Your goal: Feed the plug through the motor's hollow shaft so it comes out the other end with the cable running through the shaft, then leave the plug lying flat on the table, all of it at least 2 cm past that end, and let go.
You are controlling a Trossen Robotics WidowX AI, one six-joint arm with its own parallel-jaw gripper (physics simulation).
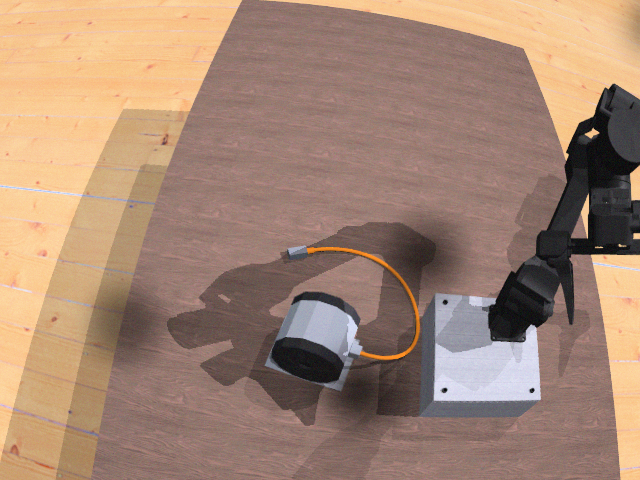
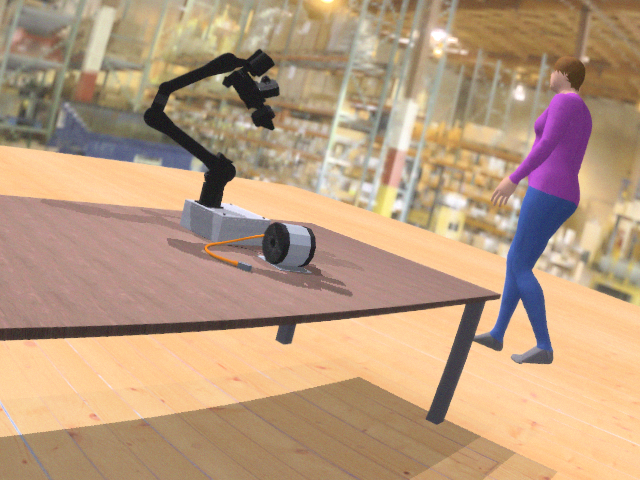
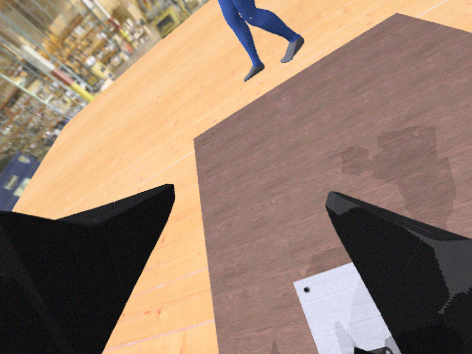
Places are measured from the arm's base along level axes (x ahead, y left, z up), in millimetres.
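Pixels of known places: gripper, fingertip midpoint: [image 1: 606,324] [image 2: 269,121] [image 3: 251,195]; arm's base, link origin: [image 1: 507,323] [image 2: 208,205].
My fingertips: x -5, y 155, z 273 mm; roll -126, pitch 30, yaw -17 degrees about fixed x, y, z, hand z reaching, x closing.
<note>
Ahead of a thing's pixels: the offset from my fingertips to its top centre. "spot": to the spot under its first point. Level surfaces: height alone.
The grey plug @[dz -336, dx +342, dy -292 mm] [image 1: 297,252] [image 2: 244,266] lies on the table, apart from the motor. The orange cable @[spot: dz -346, dx +197, dy -291 mm] [image 1: 385,265] [image 2: 206,249] curves in a wide arc from the plug to a small block on the motor's side and runs outside the shaft. The motor @[dz -248, dx +298, dy -115 mm] [image 1: 320,330] [image 2: 302,245] is a light grey cylinder with black end caps, lying on its side on a thin plate. A small dark shaft opening shows in the middle of an end cap. My gripper [image 2: 269,125] [image 3: 251,195] is open and empty, high above the table and far from the plug.
The pale grey arm base box [image 1: 485,361] [image 2: 224,222] [image 3: 330,310] stands beside the cable's arc. The arm's shadow falls over the brown table @[dz -350 mm] [image 1: 361,103] [image 2: 129,289] [image 3: 260,200] around the motor and plug. A person [image 2: 555,149] [image 3: 242,35] is on the floor beyond the table.
</note>
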